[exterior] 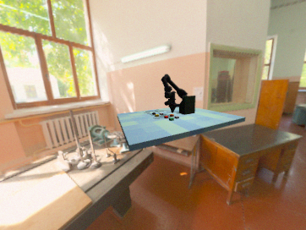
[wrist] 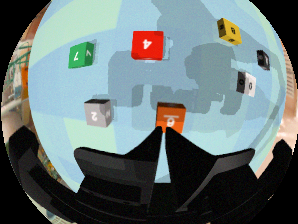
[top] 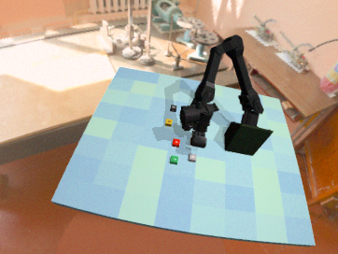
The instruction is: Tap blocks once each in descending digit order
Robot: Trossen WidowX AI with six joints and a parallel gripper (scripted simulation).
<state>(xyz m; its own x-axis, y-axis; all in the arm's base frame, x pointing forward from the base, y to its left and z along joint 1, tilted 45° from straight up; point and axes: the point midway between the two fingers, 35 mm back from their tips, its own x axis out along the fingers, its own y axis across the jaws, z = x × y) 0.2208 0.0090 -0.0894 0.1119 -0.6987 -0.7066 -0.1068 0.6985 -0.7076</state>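
The orange block lies 1 cm to the right of my gripper tip and 3 cm below it. Also, from my gripper tip: green block 7 cm ahead, 12 cm to the left, 3 cm below; then red block 8 cm ahead, 3 cm to the left, 3 cm below; then grey block 1 cm behind, 8 cm to the left, 3 cm below.
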